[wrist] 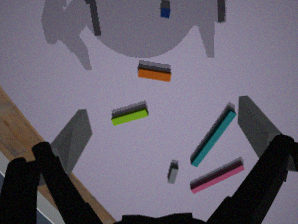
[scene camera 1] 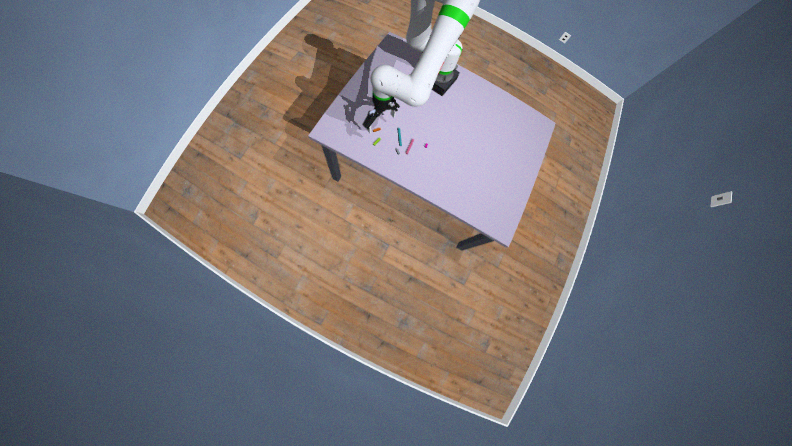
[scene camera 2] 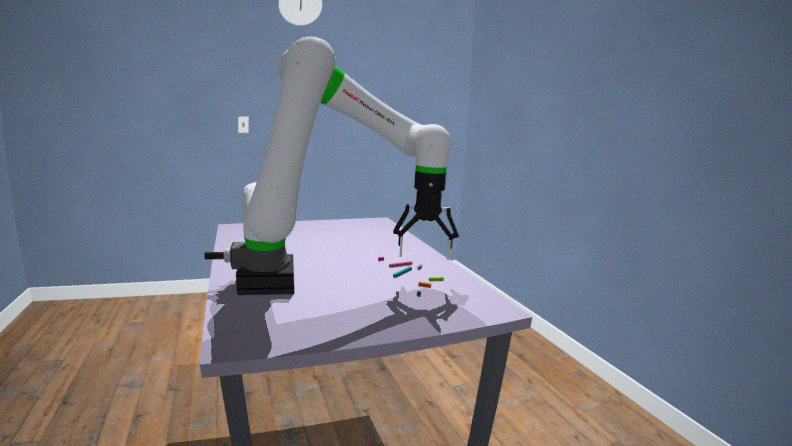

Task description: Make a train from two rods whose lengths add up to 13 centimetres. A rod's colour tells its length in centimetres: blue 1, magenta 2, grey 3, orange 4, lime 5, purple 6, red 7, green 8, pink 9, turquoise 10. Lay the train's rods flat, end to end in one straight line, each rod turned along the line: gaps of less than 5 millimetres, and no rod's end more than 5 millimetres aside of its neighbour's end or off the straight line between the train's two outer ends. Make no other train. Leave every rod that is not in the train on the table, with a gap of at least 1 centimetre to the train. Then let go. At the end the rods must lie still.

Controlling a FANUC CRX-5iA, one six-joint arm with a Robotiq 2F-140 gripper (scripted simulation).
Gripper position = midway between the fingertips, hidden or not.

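My gripper is visible at (scene camera 2: 424, 257) and, in the wrist view, at (wrist: 161, 116).
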